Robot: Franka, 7 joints.
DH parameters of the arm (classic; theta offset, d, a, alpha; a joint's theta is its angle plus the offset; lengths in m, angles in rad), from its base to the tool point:
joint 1: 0 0.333 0 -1.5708
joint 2: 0 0 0 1.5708
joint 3: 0 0.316 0.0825 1.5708
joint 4: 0 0 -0.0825 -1.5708
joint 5: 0 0.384 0 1.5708
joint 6: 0 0 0.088 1.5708
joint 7: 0 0.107 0 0
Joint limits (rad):
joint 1: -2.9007..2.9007
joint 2: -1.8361..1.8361
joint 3: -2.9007..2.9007
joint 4: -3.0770..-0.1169
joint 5: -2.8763..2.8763
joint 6: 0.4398..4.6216
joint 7: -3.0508..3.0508
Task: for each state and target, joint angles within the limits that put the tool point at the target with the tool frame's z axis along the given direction. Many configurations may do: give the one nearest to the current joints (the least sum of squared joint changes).
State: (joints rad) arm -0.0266 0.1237 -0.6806 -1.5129 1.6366 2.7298 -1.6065
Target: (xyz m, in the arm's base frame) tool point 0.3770 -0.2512 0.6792 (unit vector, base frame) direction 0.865 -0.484 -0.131
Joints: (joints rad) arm -0.0066 -0.3826 -0.2724 -1.9890 1.7967 3.4086 -1.6065
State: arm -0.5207 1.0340 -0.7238 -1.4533 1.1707 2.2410 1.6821
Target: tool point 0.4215 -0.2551 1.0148 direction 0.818 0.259 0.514
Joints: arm -0.2300 0.1440 -0.4151 -0.7947 1.7808 2.3927 1.6821
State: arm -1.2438 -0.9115 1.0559 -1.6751 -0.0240 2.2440 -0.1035
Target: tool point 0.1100 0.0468 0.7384 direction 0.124 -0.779 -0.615
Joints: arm -1.0337 -1.5544 0.3086 -2.2797 -0.0952 1.5510 -0.1035
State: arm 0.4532 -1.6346 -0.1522 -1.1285 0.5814 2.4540 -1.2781
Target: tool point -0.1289 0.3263 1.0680 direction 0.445 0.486 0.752
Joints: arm -0.4028 -0.8763 0.6315 -1.1294 0.5711 2.9970 -1.2781
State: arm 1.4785 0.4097 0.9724 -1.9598 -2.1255 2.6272 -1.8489
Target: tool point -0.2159 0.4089 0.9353 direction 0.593 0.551 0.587
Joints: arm 1.3190 -0.2449 0.6761 -1.4103 -1.9566 1.9968 -1.8489
